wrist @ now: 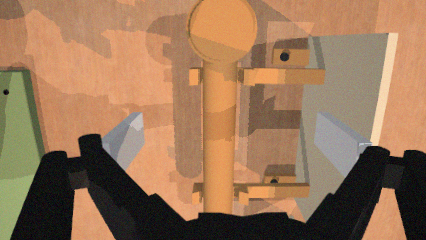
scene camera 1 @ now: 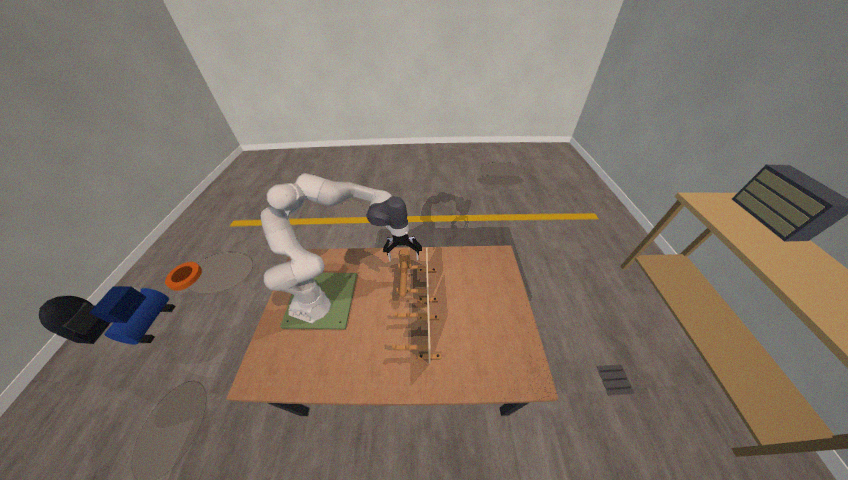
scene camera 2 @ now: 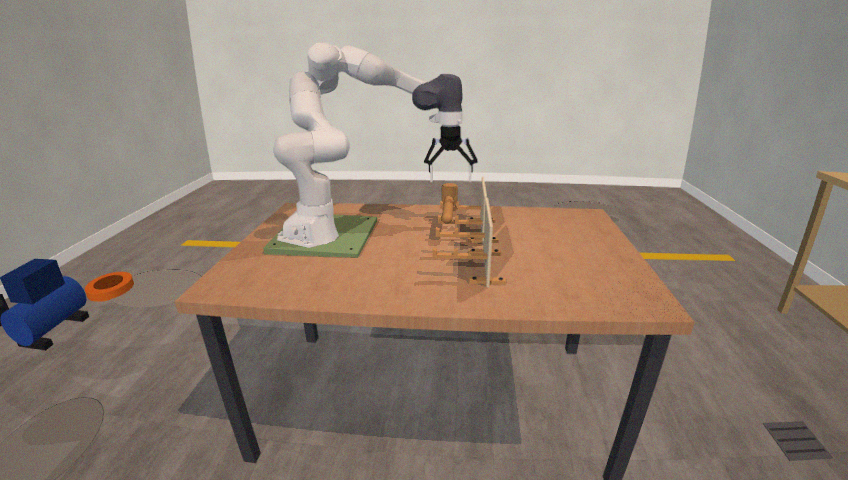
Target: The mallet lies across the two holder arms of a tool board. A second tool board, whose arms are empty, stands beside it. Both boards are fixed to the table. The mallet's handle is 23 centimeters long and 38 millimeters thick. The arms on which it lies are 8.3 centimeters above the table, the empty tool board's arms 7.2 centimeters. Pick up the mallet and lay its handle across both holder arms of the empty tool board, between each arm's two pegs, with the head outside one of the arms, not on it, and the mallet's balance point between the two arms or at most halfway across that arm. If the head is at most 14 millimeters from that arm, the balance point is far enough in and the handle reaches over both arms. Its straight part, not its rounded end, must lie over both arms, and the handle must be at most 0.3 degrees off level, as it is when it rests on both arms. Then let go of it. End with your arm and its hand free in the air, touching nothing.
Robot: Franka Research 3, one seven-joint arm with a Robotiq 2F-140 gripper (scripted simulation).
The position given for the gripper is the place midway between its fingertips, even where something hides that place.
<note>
In view: the gripper point(scene camera 2: 450, 180) and a tool board point(wrist: 354, 70).
The gripper is seen too in the wrist view point(wrist: 229, 128).
</note>
